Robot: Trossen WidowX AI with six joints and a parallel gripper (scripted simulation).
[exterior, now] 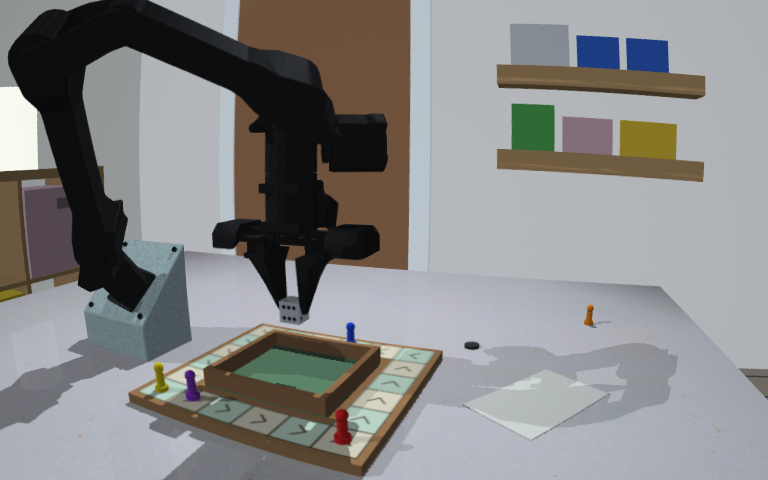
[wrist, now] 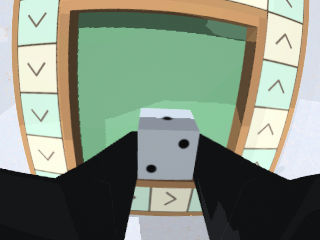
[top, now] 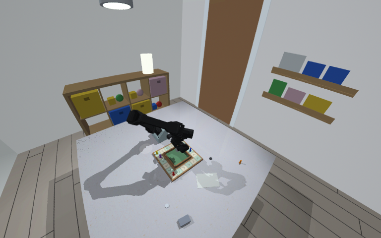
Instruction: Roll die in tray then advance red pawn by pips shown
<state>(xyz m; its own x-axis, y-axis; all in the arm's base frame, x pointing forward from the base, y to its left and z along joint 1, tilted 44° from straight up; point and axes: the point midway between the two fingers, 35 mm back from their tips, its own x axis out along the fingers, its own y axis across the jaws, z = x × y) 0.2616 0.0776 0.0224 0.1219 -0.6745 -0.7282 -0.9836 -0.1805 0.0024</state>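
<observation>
My gripper tip is now 12 cm short of the red pawn, 10 cm to the left of it and 6 cm above it. The rest, counted from my gripper tip: blue pawn 1 cm ahead, 11 cm to the left, 6 cm below; purple pawn 6 cm behind, 12 cm to the right, 6 cm below; grey die right at my gripper tip.
</observation>
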